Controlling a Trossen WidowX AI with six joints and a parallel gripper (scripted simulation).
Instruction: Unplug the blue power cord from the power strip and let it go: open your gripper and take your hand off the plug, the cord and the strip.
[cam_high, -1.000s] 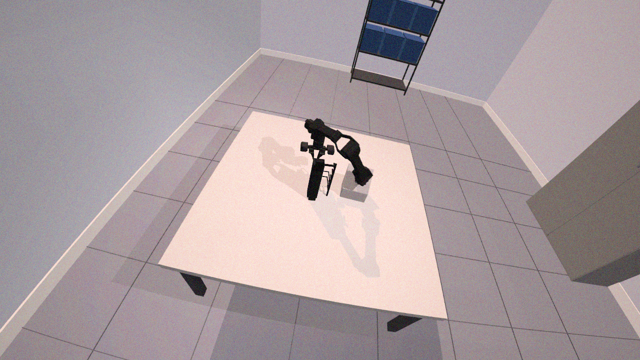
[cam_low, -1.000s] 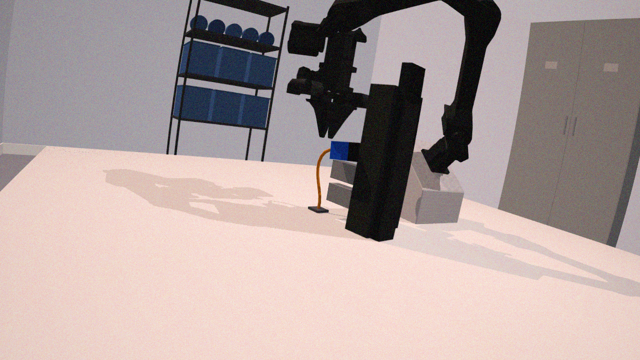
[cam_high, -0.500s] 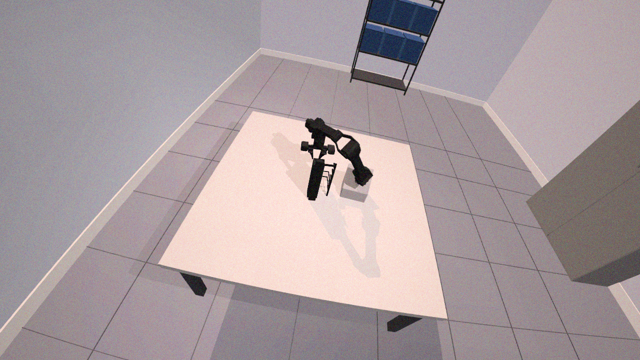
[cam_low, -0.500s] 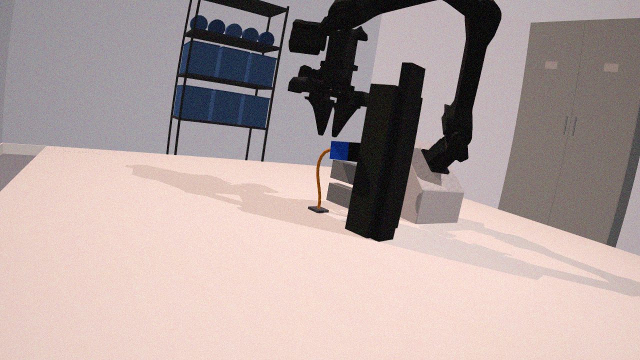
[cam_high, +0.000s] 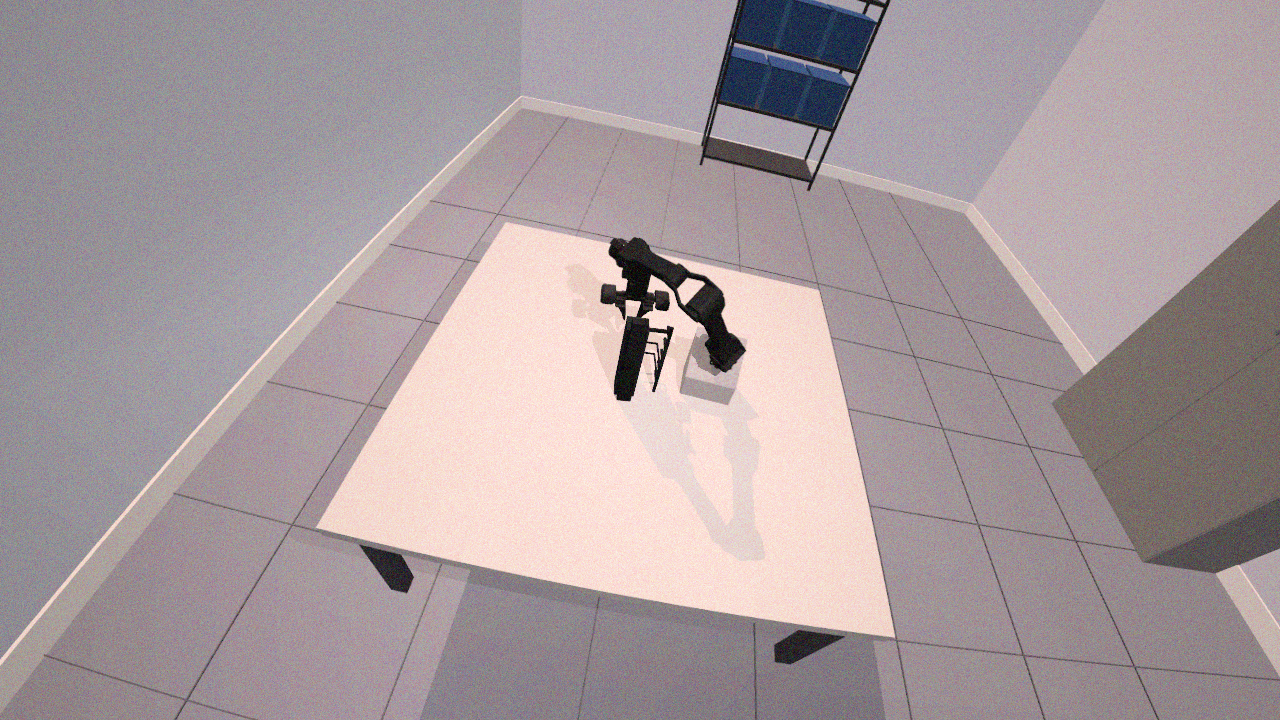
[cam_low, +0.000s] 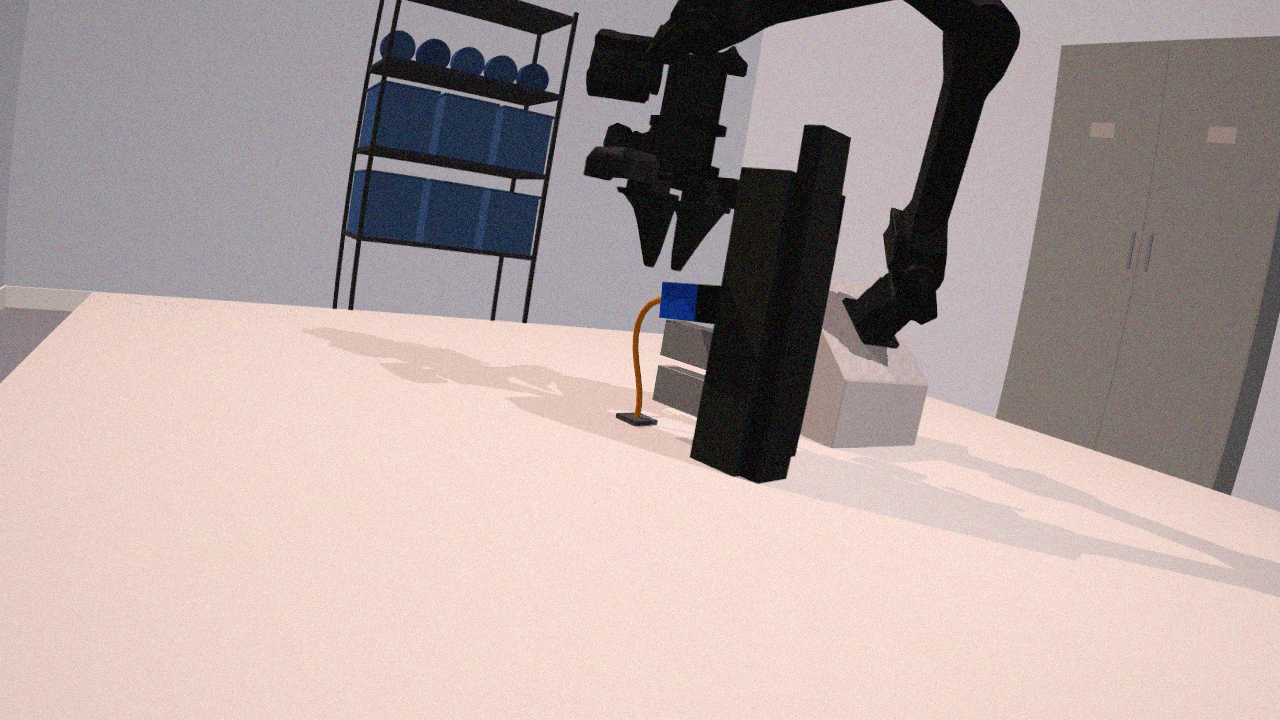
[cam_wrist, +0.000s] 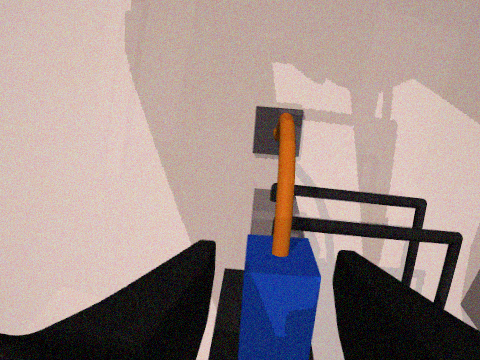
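Now: the blue plug 20 mm behind my gripper tip, 50 mm to the left of it and 20 mm below it. Also, from my gripper tip: black power strip 30 mm behind, 130 mm to the left, 30 mm below; then dark pad 10 mm to the right, 150 mm below.
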